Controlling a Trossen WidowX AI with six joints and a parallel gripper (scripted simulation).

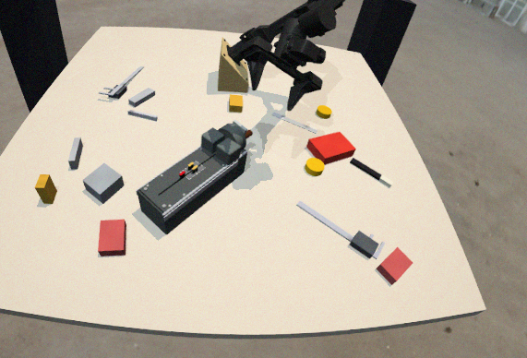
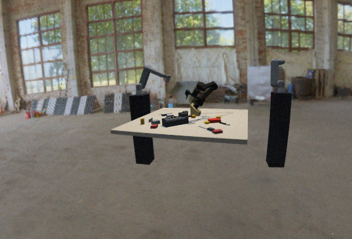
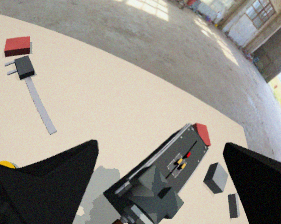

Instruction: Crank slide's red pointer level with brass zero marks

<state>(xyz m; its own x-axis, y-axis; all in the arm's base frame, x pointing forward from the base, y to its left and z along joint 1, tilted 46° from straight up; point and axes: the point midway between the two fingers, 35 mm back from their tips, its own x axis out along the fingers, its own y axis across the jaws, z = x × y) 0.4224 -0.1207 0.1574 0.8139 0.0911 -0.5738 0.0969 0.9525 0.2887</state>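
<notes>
Right now my gripper tip is 70 mm past the crank, 30 mm to the left of it and 160 mm above it. Round my gripper tip: brown handle 90 mm behind, 20 mm to the right, 180 mm below; grey bar 220 mm behind, 160 mm to the left, 240 mm below; red pointer 60 mm ahead, 180 mm to the right, 150 mm below.
</notes>
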